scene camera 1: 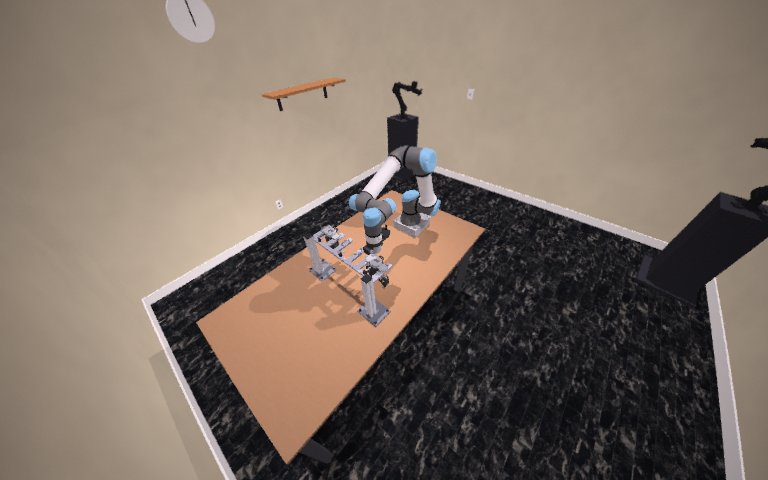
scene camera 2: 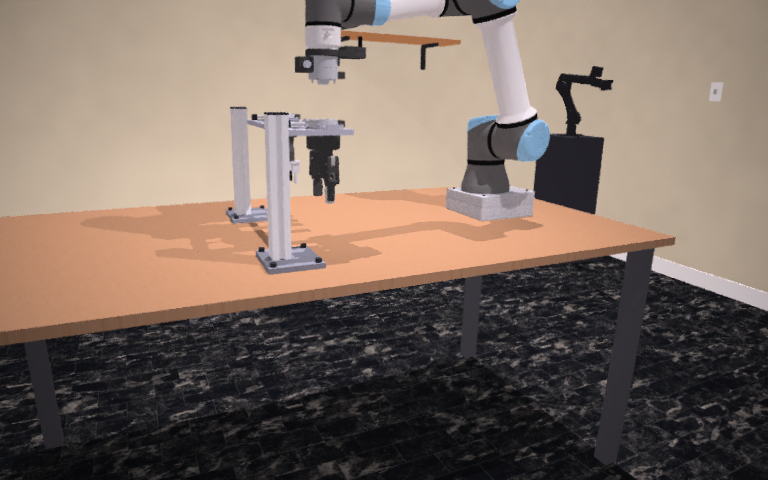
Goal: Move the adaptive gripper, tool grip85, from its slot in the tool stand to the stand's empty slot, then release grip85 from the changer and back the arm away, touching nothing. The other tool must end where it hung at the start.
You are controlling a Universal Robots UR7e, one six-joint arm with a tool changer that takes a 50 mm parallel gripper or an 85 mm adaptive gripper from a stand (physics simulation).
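There's an adaptive gripper [scene camera 2: 323,165] that I can see.
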